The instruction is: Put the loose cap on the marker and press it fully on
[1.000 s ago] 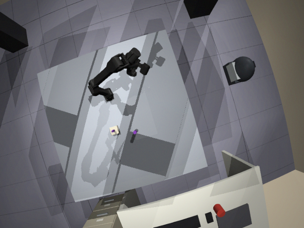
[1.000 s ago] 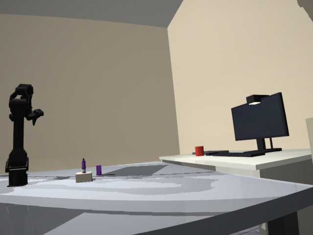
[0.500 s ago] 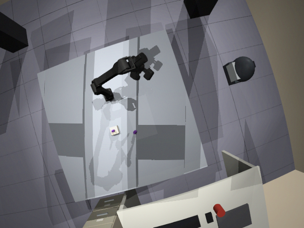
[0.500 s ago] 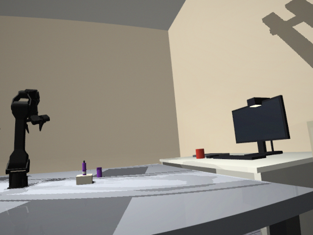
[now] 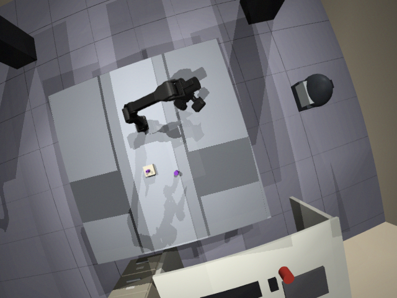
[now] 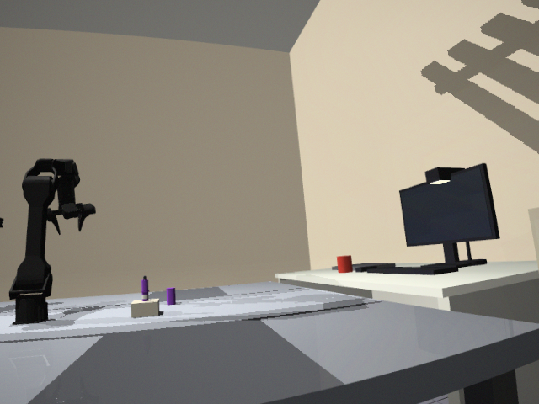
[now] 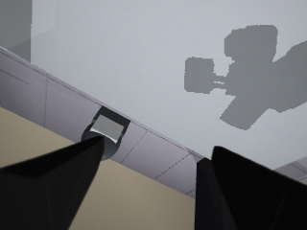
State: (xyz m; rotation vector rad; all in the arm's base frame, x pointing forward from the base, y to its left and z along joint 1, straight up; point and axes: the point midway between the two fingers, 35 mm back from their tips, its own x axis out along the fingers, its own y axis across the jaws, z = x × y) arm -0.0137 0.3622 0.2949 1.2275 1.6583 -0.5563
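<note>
The purple cap is 37 cm ahead of my gripper tip, 25 cm to the right of it and 24 cm below it. From my gripper tip the other things lie so: beige holder block (31 cm ahead, 42 cm to the right, 25 cm below); then purple marker (31 cm ahead, 42 cm to the right, 19 cm below).
</note>
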